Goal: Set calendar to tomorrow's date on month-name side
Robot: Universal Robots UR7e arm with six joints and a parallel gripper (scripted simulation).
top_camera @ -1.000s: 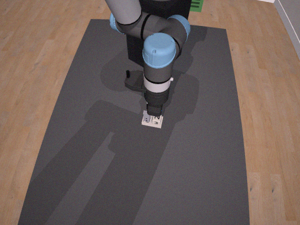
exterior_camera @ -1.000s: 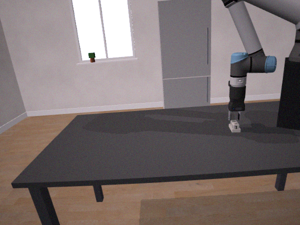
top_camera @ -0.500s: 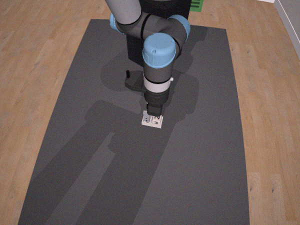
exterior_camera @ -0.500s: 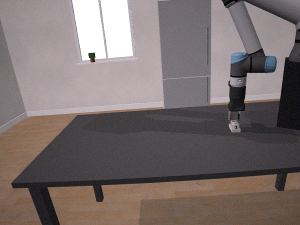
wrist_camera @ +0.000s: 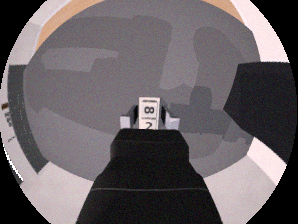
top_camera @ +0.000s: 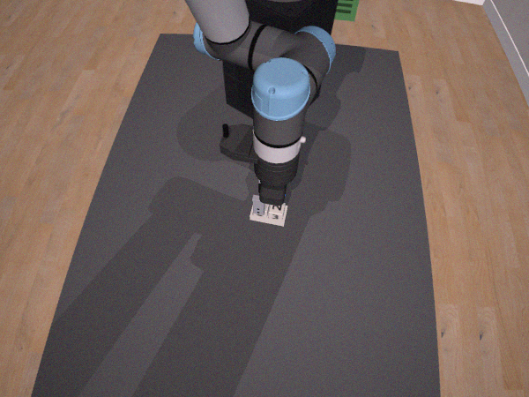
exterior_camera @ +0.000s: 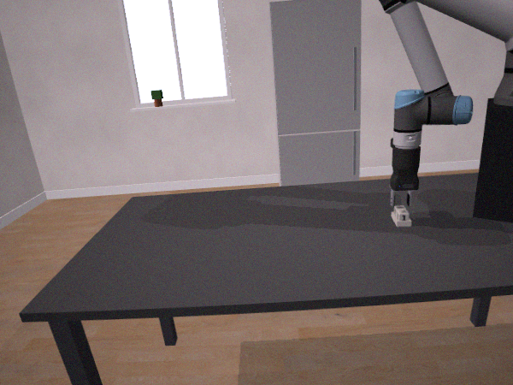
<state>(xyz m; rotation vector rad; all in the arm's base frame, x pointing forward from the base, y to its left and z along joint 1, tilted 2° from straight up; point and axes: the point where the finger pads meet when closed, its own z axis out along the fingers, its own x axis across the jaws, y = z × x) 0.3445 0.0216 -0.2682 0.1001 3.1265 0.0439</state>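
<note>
The white calendar tray lies 20 mm to the left of my hand and 60 mm below it.
</note>
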